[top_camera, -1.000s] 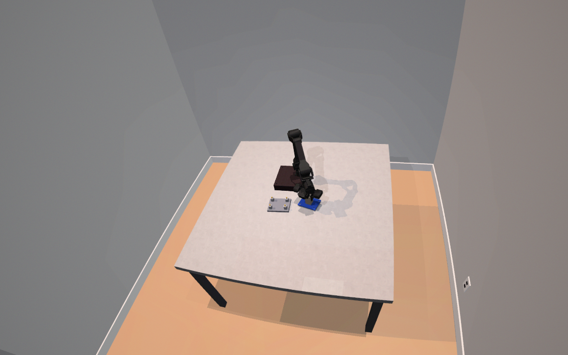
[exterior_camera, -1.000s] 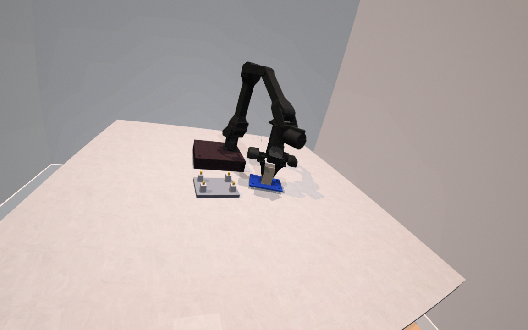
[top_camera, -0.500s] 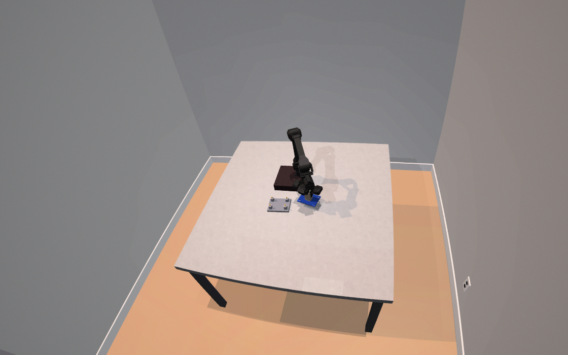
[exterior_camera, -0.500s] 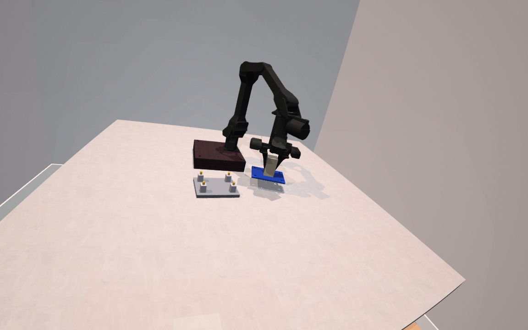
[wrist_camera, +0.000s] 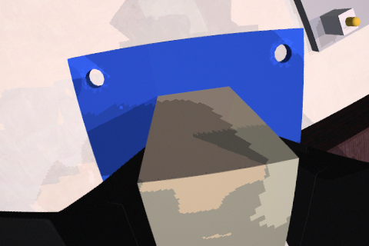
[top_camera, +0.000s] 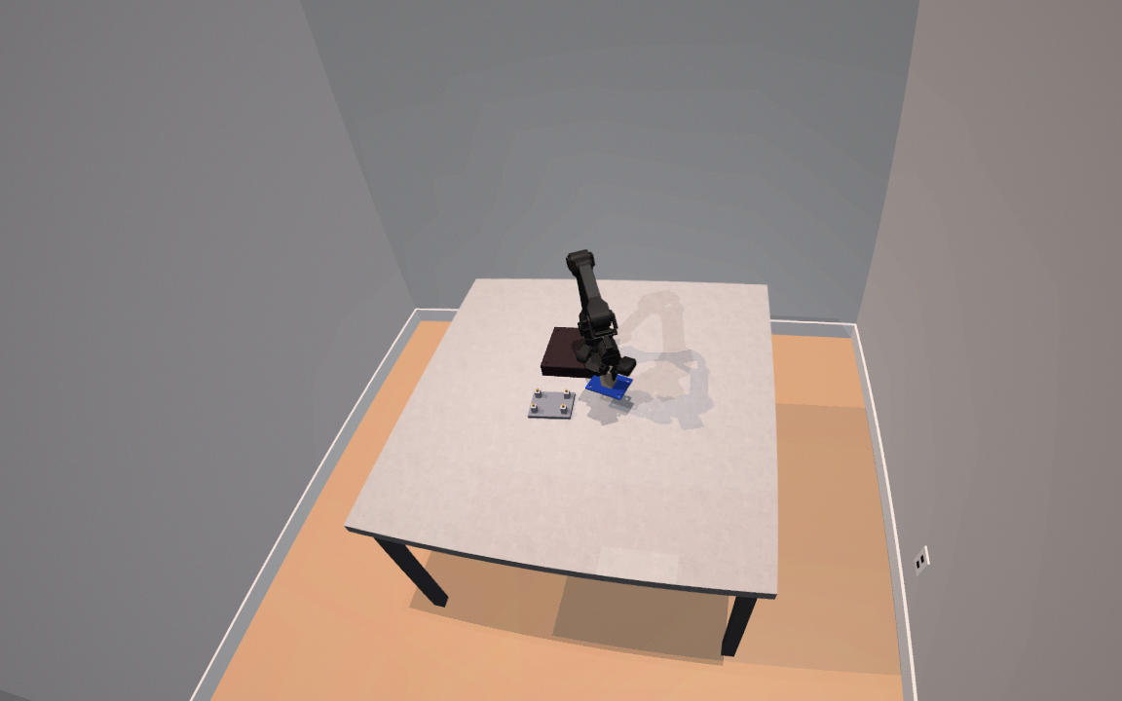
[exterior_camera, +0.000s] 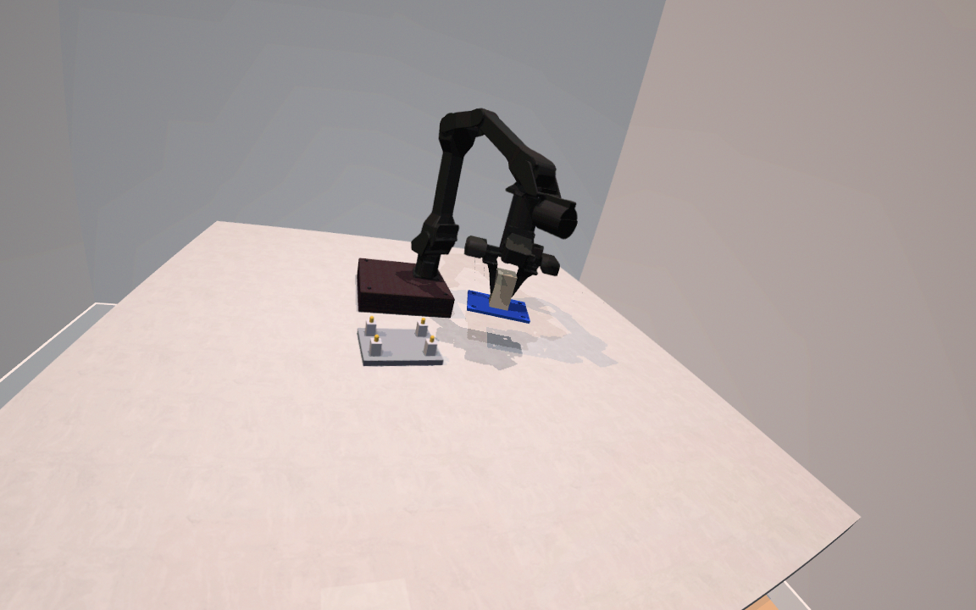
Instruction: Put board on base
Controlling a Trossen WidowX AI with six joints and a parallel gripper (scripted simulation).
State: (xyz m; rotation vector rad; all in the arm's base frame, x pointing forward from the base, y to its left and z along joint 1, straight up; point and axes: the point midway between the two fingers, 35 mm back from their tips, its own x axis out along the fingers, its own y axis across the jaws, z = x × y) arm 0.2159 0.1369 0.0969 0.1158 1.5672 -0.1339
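Right now my gripper tip is 190 mm to the left of the grey base, 110 mm above it and 70 mm short of it. From my gripper tip the other things lie so: blue board: 10 mm below.
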